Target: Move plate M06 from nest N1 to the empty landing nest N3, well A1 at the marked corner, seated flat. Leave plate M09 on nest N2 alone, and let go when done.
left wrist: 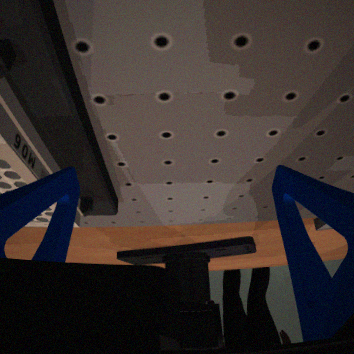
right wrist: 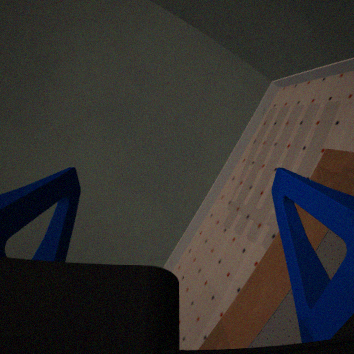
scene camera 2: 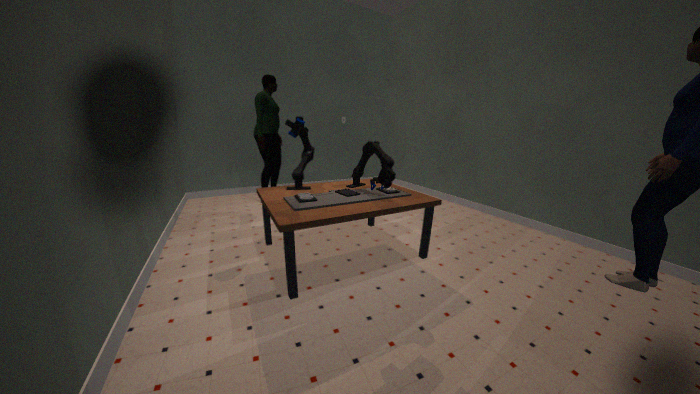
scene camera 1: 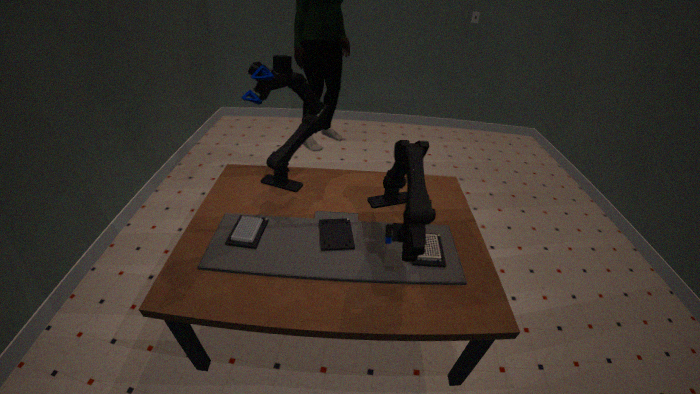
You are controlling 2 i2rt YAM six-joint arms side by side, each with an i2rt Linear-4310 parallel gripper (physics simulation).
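Plate M06, pale with wells, sits on dark nest N1 at the right of scene camera 1, partly hidden by the left arm. My left gripper is open and empty, low beside N1; one finger overlaps the plate and nest edge in the left wrist view. Landing nest N3 is empty, mid-board. Plate M09 sits on nest N2 at the left. My right gripper is open and empty, raised high. Well A1 and corner marks are too small to tell.
The grey perforated board carries the nests on the wooden table. A small light panel lies behind N3. A person in green stands behind the table; another in blue stands far right.
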